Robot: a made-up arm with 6 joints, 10 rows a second.
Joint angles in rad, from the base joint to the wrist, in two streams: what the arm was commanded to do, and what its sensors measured. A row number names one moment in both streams.
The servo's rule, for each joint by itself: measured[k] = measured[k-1] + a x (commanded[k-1-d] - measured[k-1]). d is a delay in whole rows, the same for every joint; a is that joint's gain. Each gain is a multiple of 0.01, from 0.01 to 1. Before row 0 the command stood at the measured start. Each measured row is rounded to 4 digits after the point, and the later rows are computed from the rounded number. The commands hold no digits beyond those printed.
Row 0, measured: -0.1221, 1.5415, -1.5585, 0.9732, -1.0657, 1.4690
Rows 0 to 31, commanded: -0.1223, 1.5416, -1.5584, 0.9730, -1.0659, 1.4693; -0.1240, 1.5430, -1.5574, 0.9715, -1.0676, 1.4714; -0.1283, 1.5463, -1.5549, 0.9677, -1.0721, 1.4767; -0.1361, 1.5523, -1.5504, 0.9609, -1.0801, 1.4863; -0.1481, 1.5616, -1.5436, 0.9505, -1.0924, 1.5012; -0.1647, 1.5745, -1.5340, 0.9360, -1.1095, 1.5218; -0.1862, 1.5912, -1.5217, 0.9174, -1.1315, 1.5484; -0.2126, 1.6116, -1.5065, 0.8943, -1.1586, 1.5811; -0.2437, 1.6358, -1.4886, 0.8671, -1.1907, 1.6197; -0.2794, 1.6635, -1.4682, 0.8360, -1.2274, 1.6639; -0.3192, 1.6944, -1.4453, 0.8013, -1.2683, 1.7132; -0.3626, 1.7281, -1.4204, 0.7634, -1.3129, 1.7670; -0.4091, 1.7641, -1.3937, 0.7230, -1.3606, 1.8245; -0.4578, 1.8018, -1.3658, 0.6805, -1.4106, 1.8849; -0.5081, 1.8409, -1.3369, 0.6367, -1.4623, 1.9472; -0.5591, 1.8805, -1.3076, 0.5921, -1.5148, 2.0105; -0.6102, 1.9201, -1.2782, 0.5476, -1.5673, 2.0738; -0.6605, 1.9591, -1.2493, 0.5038, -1.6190, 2.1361; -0.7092, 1.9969, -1.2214, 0.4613, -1.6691, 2.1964; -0.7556, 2.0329, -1.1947, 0.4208, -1.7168, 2.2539; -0.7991, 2.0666, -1.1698, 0.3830, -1.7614, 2.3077; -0.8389, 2.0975, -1.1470, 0.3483, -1.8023, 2.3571; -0.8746, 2.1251, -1.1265, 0.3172, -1.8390, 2.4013; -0.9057, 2.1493, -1.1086, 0.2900, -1.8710, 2.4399; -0.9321, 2.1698, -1.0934, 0.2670, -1.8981, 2.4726; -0.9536, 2.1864, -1.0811, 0.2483, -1.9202, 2.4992; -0.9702, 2.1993, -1.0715, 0.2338, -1.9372, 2.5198; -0.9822, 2.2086, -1.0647, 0.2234, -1.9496, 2.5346; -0.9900, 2.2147, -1.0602, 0.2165, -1.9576, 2.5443; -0.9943, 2.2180, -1.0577, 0.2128, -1.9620, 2.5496; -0.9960, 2.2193, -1.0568, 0.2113, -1.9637, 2.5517; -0.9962, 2.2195, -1.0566, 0.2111, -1.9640, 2.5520
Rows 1 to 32, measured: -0.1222, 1.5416, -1.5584, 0.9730, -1.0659, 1.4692; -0.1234, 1.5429, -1.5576, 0.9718, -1.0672, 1.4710; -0.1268, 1.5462, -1.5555, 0.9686, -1.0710, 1.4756; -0.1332, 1.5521, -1.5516, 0.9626, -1.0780, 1.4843; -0.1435, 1.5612, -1.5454, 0.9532, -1.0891, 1.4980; -0.1581, 1.5740, -1.5366, 0.9398, -1.1048, 1.5173; -0.1775, 1.5905, -1.5251, 0.9223, -1.1254, 1.5425; -0.2017, 1.6108, -1.5108, 0.9005, -1.1510, 1.5738; -0.2307, 1.6348, -1.4937, 0.8744, -1.1816, 1.6110; -0.2643, 1.6624, -1.4741, 0.8444, -1.2169, 1.6538; -0.3022, 1.6931, -1.4519, 0.8108, -1.2565, 1.7019; -0.3439, 1.7267, -1.4276, 0.7738, -1.2999, 1.7546; -0.3889, 1.7626, -1.4015, 0.7342, -1.3466, 1.8112; -0.4364, 1.8002, -1.3740, 0.6923, -1.3959, 1.8709; -0.4859, 1.8393, -1.3454, 0.6489, -1.4470, 1.9327; -0.5364, 1.8789, -1.3163, 0.6046, -1.4992, 1.9957; -0.5873, 1.9185, -1.2870, 0.5601, -1.5516, 2.0590; -0.6378, 1.9575, -1.2580, 0.5162, -1.6035, 2.1215; -0.6871, 1.9953, -1.2298, 0.4734, -1.6540, 2.1822; -0.7344, 2.0314, -1.2028, 0.4324, -1.7024, 2.2403; -0.7790, 2.0652, -1.1774, 0.3939, -1.7478, 2.2949; -0.8203, 2.0962, -1.1540, 0.3583, -1.7898, 2.3453; -0.8578, 2.1239, -1.1328, 0.3262, -1.8277, 2.3907; -0.8909, 2.1483, -1.1142, 0.2980, -1.8610, 2.4306; -0.9193, 2.1689, -1.0982, 0.2738, -1.8896, 2.4646; -0.9430, 2.1857, -1.0850, 0.2539, -1.9132, 2.4926; -0.9618, 2.1988, -1.0746, 0.2382, -1.9317, 2.5146; -0.9759, 2.2082, -1.0670, 0.2267, -1.9455, 2.5308; -0.9856, 2.2144, -1.0618, 0.2187, -1.9548, 2.5417; -0.9916, 2.2179, -1.0586, 0.2141, -1.9603, 2.5481; -0.9946, 2.2192, -1.0572, 0.2119, -1.9629, 2.5510; -0.9957, 2.2195, -1.0567, 0.2113, -1.9637, 2.5518
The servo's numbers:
d 0
a 0.69 0.96 0.77 0.78 0.77 0.81

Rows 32 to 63, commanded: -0.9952, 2.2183, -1.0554, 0.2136, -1.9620, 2.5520; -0.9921, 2.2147, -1.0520, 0.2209, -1.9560, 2.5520; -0.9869, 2.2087, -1.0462, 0.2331, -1.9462, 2.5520; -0.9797, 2.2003, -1.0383, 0.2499, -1.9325, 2.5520; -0.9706, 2.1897, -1.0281, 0.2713, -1.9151, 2.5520; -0.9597, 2.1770, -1.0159, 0.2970, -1.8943, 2.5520; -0.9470, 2.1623, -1.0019, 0.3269, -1.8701, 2.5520; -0.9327, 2.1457, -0.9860, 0.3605, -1.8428, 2.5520; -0.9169, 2.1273, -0.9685, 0.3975, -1.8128, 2.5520; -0.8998, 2.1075, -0.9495, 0.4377, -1.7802, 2.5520; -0.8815, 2.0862, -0.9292, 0.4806, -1.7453, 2.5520; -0.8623, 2.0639, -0.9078, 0.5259, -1.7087, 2.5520; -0.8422, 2.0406, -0.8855, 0.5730, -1.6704, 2.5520; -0.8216, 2.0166, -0.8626, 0.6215, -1.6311, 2.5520; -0.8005, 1.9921, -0.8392, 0.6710, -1.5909, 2.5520; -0.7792, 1.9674, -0.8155, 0.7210, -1.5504, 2.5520; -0.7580, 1.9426, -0.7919, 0.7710, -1.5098, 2.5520; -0.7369, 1.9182, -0.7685, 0.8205, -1.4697, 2.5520; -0.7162, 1.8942, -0.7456, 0.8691, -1.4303, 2.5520; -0.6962, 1.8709, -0.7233, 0.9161, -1.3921, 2.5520; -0.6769, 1.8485, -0.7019, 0.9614, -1.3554, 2.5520; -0.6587, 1.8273, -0.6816, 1.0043, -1.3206, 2.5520; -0.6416, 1.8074, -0.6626, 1.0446, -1.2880, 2.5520; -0.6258, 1.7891, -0.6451, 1.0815, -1.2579, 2.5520; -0.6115, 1.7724, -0.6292, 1.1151, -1.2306, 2.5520; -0.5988, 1.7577, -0.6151, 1.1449, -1.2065, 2.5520; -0.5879, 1.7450, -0.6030, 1.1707, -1.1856, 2.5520; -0.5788, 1.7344, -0.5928, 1.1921, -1.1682, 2.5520; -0.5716, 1.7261, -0.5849, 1.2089, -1.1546, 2.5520; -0.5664, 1.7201, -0.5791, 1.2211, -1.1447, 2.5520; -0.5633, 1.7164, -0.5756, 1.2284, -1.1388, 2.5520; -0.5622, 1.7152, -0.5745, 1.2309, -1.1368, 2.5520
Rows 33 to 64, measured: -0.9954, 2.2183, -1.0557, 0.2131, -1.9624, 2.5520; -0.9931, 2.2148, -1.0529, 0.2192, -1.9575, 2.5520; -0.9888, 2.2089, -1.0477, 0.2300, -1.9488, 2.5520; -0.9825, 2.2006, -1.0405, 0.2455, -1.9362, 2.5520; -0.9743, 2.1901, -1.0310, 0.2656, -1.9200, 2.5520; -0.9642, 2.1775, -1.0194, 0.2901, -1.9002, 2.5520; -0.9523, 2.1629, -1.0059, 0.3188, -1.8770, 2.5520; -0.9388, 2.1464, -0.9906, 0.3513, -1.8507, 2.5520; -0.9237, 2.1281, -0.9736, 0.3873, -1.8215, 2.5520; -0.9072, 2.1083, -0.9550, 0.4266, -1.7897, 2.5520; -0.8895, 2.0871, -0.9351, 0.4687, -1.7555, 2.5520; -0.8707, 2.0648, -0.9141, 0.5133, -1.7195, 2.5520; -0.8510, 2.0416, -0.8921, 0.5599, -1.6817, 2.5520; -0.8307, 2.0176, -0.8694, 0.6079, -1.6427, 2.5520; -0.8099, 1.9931, -0.8461, 0.6571, -1.6028, 2.5520; -0.7887, 1.9684, -0.8225, 0.7069, -1.5625, 2.5520; -0.7675, 1.9436, -0.7989, 0.7569, -1.5219, 2.5520; -0.7464, 1.9192, -0.7755, 0.8065, -1.4817, 2.5520; -0.7256, 1.8952, -0.7525, 0.8553, -1.4421, 2.5520; -0.7053, 1.8719, -0.7300, 0.9027, -1.4036, 2.5520; -0.6857, 1.8494, -0.7084, 0.9485, -1.3665, 2.5520; -0.6671, 1.8282, -0.6878, 0.9920, -1.3312, 2.5520; -0.6495, 1.8082, -0.6684, 1.0330, -1.2979, 2.5520; -0.6331, 1.7899, -0.6505, 1.0708, -1.2671, 2.5520; -0.6182, 1.7731, -0.6341, 1.1054, -1.2390, 2.5520; -0.6048, 1.7583, -0.6195, 1.1362, -1.2140, 2.5520; -0.5931, 1.7455, -0.6068, 1.1631, -1.1921, 2.5520; -0.5832, 1.7348, -0.5960, 1.1857, -1.1737, 2.5520; -0.5752, 1.7264, -0.5875, 1.2038, -1.1590, 2.5520; -0.5691, 1.7204, -0.5810, 1.2173, -1.1480, 2.5520; -0.5651, 1.7166, -0.5768, 1.2260, -1.1409, 2.5520; -0.5631, 1.7153, -0.5750, 1.2298, -1.1377, 2.5520
